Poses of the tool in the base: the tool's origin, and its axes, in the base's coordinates. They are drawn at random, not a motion.
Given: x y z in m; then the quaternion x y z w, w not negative.
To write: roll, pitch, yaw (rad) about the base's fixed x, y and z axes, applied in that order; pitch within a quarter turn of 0, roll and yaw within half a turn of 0; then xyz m. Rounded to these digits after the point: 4 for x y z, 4 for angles.
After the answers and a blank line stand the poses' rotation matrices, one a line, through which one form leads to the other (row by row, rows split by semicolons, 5 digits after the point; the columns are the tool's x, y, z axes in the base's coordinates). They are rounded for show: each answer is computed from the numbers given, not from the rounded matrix.
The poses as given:
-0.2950 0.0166 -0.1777 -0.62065 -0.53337 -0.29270 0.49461
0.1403 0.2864 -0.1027 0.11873 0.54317 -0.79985 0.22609
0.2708 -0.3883 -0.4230 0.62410 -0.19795 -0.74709 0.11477
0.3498 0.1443 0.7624 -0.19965 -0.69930 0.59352 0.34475
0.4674 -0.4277 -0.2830 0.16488 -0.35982 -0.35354 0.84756
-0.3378 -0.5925 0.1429 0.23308 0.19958 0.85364 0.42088
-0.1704 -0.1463 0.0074 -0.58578 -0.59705 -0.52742 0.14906
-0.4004 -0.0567 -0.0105 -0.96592 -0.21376 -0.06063 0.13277
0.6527 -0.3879 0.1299 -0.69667 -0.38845 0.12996 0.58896
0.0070 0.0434 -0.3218 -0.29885 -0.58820 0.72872 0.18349
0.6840 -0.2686 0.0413 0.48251 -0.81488 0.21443 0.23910
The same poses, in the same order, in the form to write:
-2.4149 -1.0994 0.9620 -0.2950 0.0166 -0.1777
-1.1329 0.4506 -2.8801 0.1403 0.2864 -0.1027
1.2567 1.0910 -2.0061 0.2708 -0.3883 -0.4230
-1.6304 -0.2477 2.3519 0.3498 0.1443 0.7624
0.6609 -0.5159 -0.9709 0.4674 -0.4277 -0.2830
0.5844 -0.2320 2.1554 -0.3378 -0.5925 0.1429
2.2908 -0.9205 2.0317 -0.1704 -0.1463 0.0074
-2.9053 -0.1748 0.4148 -0.4004 -0.0567 -0.0105
-1.8583 -0.2801 0.8074 0.6527 -0.3879 0.1299
-1.4378 0.2215 2.4542 0.0070 0.0434 -0.3218
-2.9931 -0.6393 -2.1216 0.6840 -0.2686 0.0413

0.25969 0.95161 -0.16429; 0.37253 0.05824 0.92619; 0.89095 -0.30172 -0.33938
-0.86957 0.49065 0.05568; -0.23269 -0.30770 -0.92259; -0.43554 -0.81522 0.38174
-0.19465 -0.07559 -0.97795; -0.41857 -0.89529 0.15252; -0.88708 0.43903 0.14263
-0.68257 -0.13000 -0.71916; 0.68846 0.21575 -0.69244; 0.24518 -0.96776 -0.05776
0.49108 0.48064 -0.72652; -0.71794 0.69565 -0.02507; 0.49335 0.53391 0.68669
-0.53707 -0.62552 0.56593; 0.81160 -0.56606 0.14454; 0.22993 0.53694 0.81168
-0.26928 0.85672 0.43991; 0.54225 -0.24262 0.80443; 0.79590 0.45516 -0.39922
0.90126 0.42905 0.06037; 0.39685 -0.87336 0.28241; 0.17389 -0.23057 -0.95739
0.66444 0.38816 -0.63864; 0.69432 -0.00447 0.71965; 0.27648 -0.92158 -0.27248
-0.75404 0.08414 -0.65142; 0.61900 -0.24070 -0.74760; -0.21970 -0.96695 0.12941
-0.42003 -0.88892 -0.18275; -0.68384 0.44240 -0.58021; 0.59661 -0.11873 -0.79370

